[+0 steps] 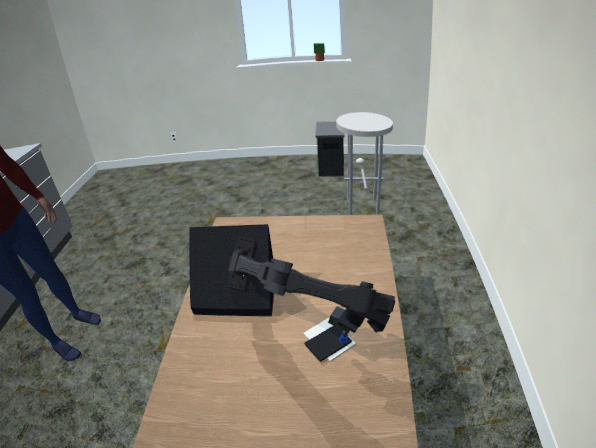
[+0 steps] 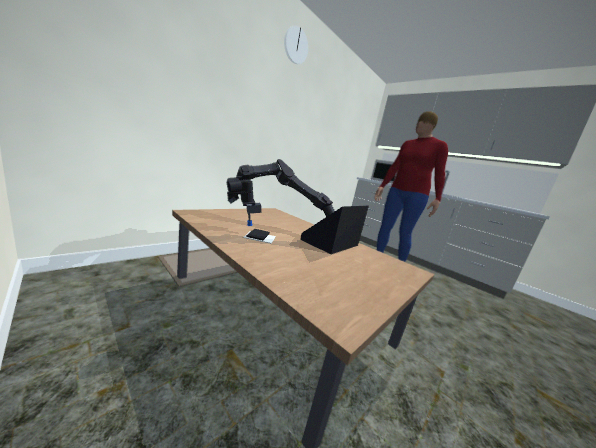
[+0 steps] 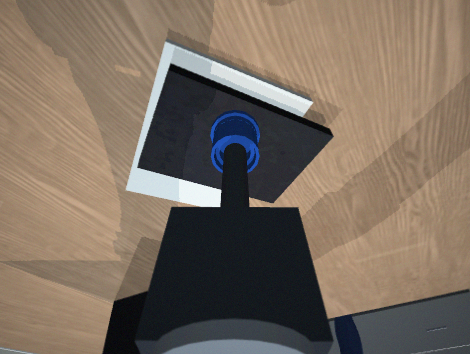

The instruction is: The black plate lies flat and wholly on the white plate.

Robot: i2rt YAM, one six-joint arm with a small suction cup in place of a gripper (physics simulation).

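Where they show: end effector, tool point: (image 1: 343, 339) (image 2: 249, 225) (image 3: 235, 133); arm's base, origin of the base link: (image 1: 241, 263) (image 2: 332, 218).
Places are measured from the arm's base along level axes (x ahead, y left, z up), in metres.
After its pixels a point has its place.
Observation:
The black plate (image 1: 325, 343) @(x 0.354, y -0.216, z -0.152 m) (image 2: 257, 234) @(x 0.379, y -0.191, z -0.152 m) (image 3: 181, 133) @(x 0.398, y -0.175, z -0.152 m) lies flat on the white plate (image 1: 316, 330) @(x 0.311, y -0.153, z -0.163 m) (image 2: 270, 238) @(x 0.318, y -0.145, z -0.163 m) (image 3: 243, 81) @(x 0.417, y -0.234, z -0.163 m), on the wooden table (image 1: 288, 395) @(x 0.267, y -0.438, z -0.169 m) near its right edge. It sits skewed: strips of white show along three sides, and one black corner juts out past the white plate over the wood. My blue suction cup (image 1: 343, 338) (image 2: 249, 222) (image 3: 235, 131) hangs a short way above the middle of the black plate, apart from it, and holds nothing.
The arm's black base box (image 1: 216, 269) @(x -0.098, y -0.034, z -0.016 m) (image 2: 336, 231) @(x 0.087, y 0.122, z -0.035 m) stands at the table's back left. A person (image 1: 18, 231) (image 2: 414, 183) stands by grey cabinets left of the table. A round stool (image 1: 364, 124) and a black bin (image 1: 330, 149) stand beyond the far end.

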